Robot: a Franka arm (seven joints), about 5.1 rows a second.
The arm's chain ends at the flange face. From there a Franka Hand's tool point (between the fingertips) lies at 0.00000 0.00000 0.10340 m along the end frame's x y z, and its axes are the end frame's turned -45 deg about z.
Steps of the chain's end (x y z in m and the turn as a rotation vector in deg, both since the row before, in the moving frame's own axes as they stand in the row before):
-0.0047, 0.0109, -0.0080, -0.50, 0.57, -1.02
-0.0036, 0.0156, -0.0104, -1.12, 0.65, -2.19
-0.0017, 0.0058, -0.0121, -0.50, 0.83, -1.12
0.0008, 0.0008, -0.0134, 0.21, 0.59, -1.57
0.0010, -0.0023, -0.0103, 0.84, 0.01, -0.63
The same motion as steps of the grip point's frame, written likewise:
-0.0109, 0.0057, -0.0080, -0.76, 0.05, -1.02
-0.0141, 0.0108, -0.0104, -1.25, -0.33, -2.19
-0.0049, 0.0046, -0.0121, -0.94, 0.23, -1.12
0.0010, 0.0016, -0.0134, -0.27, 0.57, -1.57
0.0034, -0.0020, -0.0103, 0.59, 0.60, -0.63

